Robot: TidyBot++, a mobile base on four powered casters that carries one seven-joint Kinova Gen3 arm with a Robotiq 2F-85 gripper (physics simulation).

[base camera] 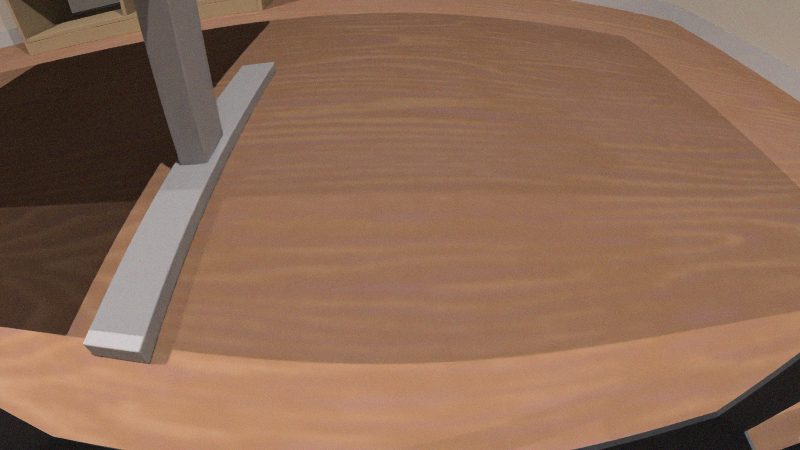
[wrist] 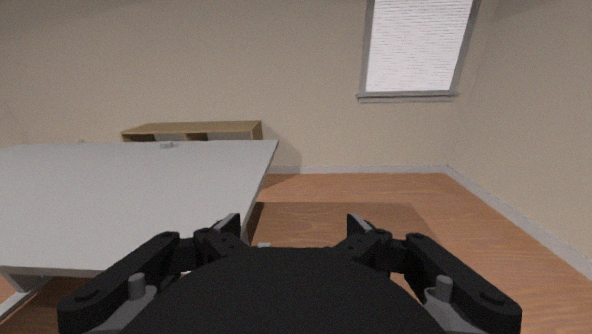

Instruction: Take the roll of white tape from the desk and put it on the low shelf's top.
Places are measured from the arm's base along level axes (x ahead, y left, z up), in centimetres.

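Pixels of known places: gripper, fingertip midpoint: [wrist: 293, 225].
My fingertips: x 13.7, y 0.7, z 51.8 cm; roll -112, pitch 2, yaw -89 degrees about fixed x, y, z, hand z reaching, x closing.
Behind a point stands the place of what it marks.
The roll of white tape [wrist: 166, 145] {z 33.9, x 89.0, y 65.6 cm} lies small and far off near the back edge of the white desk [wrist: 135, 190] {z 32.3, x 50.9, y 51.5 cm}, in the left half of the wrist view. The low shelf [wrist: 200, 127] {z 21.4, x 177.2, y 94.0 cm} [base camera: 72, 32] {z -33.7, x 166.6, y 134.4 cm} stands beyond the desk against the wall; its wooden top shows in the wrist view, and part of its lower front shows at the top left of the base camera view. My gripper [wrist: 293, 225] {z 51.8, x 13.7, y 0.7 cm} is open and empty, near the desk's right side and well short of the tape. The tape does not show in the base camera view.
A grey desk leg [base camera: 187, 89] {z -24.9, x 57.8, y 25.2 cm} with a long foot [base camera: 151, 251] stands on the wooden floor [base camera: 447, 223] {z -39.7, x 46.3, y -7.9 cm} at the left of the base camera view. The desk's right edge runs away from me, left of the gripper's middle. A window [wrist: 417, 45] {z 82.0, x 198.4, y -98.7 cm} is in the back wall.
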